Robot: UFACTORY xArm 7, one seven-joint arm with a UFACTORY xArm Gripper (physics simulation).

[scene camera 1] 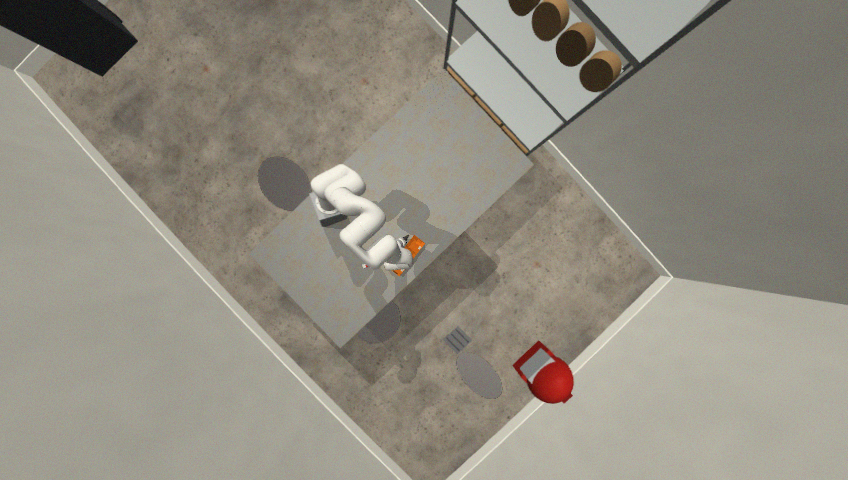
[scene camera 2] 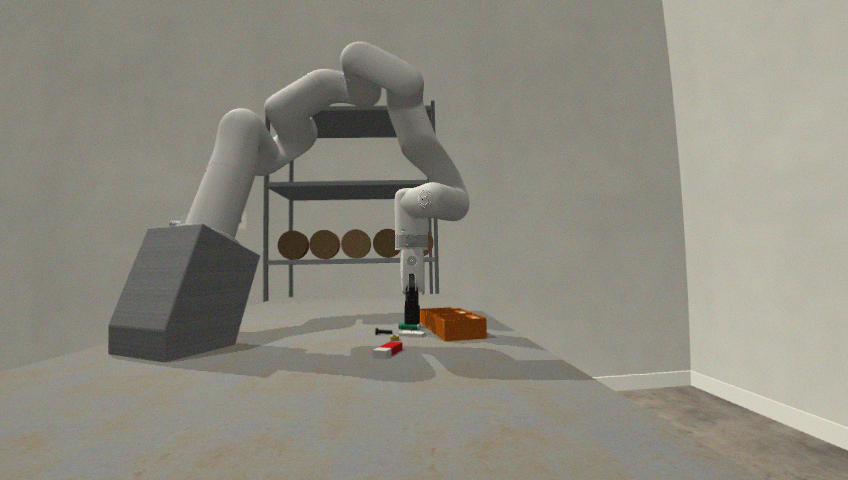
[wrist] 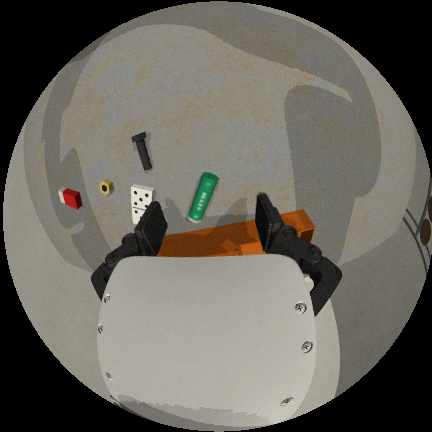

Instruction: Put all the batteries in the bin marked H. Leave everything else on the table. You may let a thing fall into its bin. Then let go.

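Seen in the pictures: gripper, fingertip midpoint: (scene camera 2: 412, 320) (wrist: 207, 209); arm's base, origin of the base link: (scene camera 1: 328, 202) (scene camera 2: 206, 242).
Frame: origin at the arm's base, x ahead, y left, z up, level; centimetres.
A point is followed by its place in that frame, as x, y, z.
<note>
A green battery (scene camera 2: 408, 326) {39.0, 12.3, -18.8} (wrist: 203, 196) {38.6, 13.2, -18.3} lies on its side on the table, beside the long wall of the orange three-part bin (scene camera 1: 414, 245) {45.9, 20.4, -19.0} (scene camera 2: 465, 328) {50.7, 0.9, -17.5} (wrist: 192, 241) {43.8, 11.7, -17.9}. My gripper (scene camera 2: 411, 321) {39.7, 13.6, -17.8} (wrist: 207, 209) {39.7, 13.6, -17.8} is open and empty, pointing down low over the table. In the wrist view the battery shows between the two spread fingers, a little ahead of them; neither finger appears to touch it. The gripper body hides much of the bin, and no letter label can be read, so I cannot tell which compartment is H. In scene camera 1 the arm covers the battery.
A white domino (scene camera 2: 411, 333) {40.1, 4.9, -19.0} (wrist: 142, 195) {38.6, 6.9, -19.0} lies close to the left finger, which partly covers it in the wrist view. Beyond are a black bolt (scene camera 2: 383, 331) {34.1, 7.5, -19.0} (wrist: 143, 152) {34.3, 8.1, -18.9}, a brass nut (scene camera 2: 394, 337) {37.2, 1.0, -19.0} (wrist: 106, 187) {37.1, 2.3, -18.8} and a red-and-white eraser (scene camera 1: 365, 265) {36.8, -10.6, -18.4} (scene camera 2: 389, 349) {37.7, -11.1, -18.5} (wrist: 71, 198) {37.4, -6.9, -18.4}.
</note>
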